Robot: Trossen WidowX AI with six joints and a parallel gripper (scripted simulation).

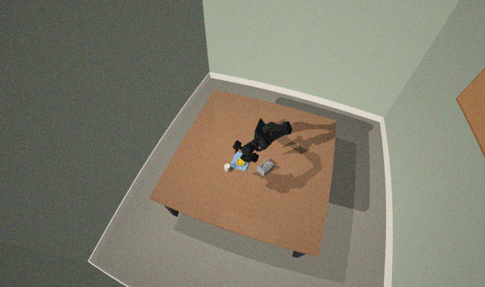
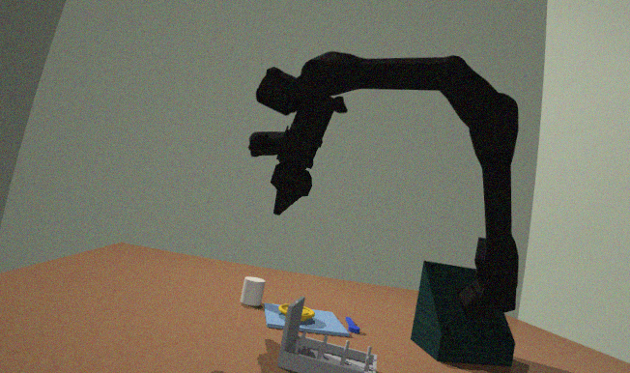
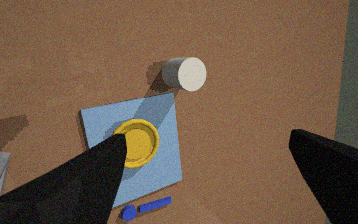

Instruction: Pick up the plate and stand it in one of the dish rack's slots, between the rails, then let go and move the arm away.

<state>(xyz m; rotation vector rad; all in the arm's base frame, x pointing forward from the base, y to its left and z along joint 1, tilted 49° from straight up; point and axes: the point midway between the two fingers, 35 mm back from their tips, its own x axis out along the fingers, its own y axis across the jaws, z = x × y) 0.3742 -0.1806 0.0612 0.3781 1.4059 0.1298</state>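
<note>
Now: gripper tip 8 cm past the yellow plate, 1 cm to the left of it and 20 cm above it. Also, from my gripper tip: white cup: 1 cm ahead, 10 cm to the right, 19 cm below; light-blue pad: 9 cm behind, 2 cm to the right, 21 cm below; grey dish rack: 9 cm behind, 18 cm to the left, 19 cm below.
</note>
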